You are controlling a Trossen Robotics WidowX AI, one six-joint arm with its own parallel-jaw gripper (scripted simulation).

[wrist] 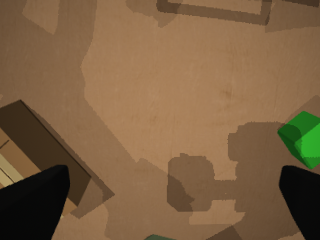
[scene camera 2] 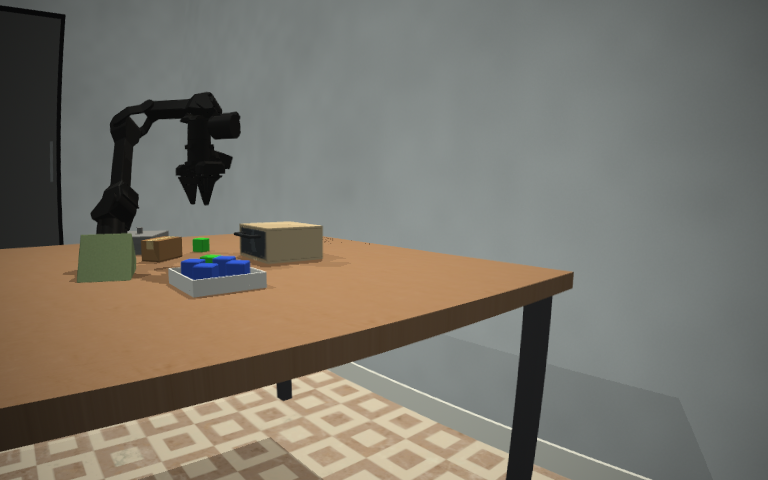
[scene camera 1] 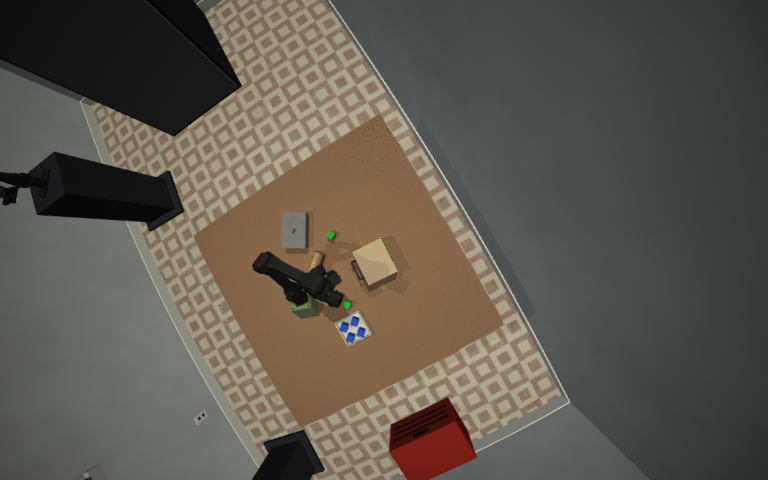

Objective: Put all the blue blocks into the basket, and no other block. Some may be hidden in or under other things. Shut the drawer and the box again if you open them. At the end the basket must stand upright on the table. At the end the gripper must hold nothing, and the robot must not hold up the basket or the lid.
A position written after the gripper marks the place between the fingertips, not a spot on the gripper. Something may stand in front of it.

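Note:
Scene camera 2 shows the gripper point(scene camera 2: 199, 204), a white basket point(scene camera 2: 211, 286), a brown box point(scene camera 2: 160, 249) and a tan drawer unit point(scene camera 2: 290, 241). Scene camera 1 shows a grey lidded box point(scene camera 1: 294, 224) and the tan drawer unit point(scene camera 1: 374, 259). The wrist view shows the gripper point(wrist: 177, 176). The white basket is out of frame in the wrist view; the grey lidded box is out of frame in the wrist view.

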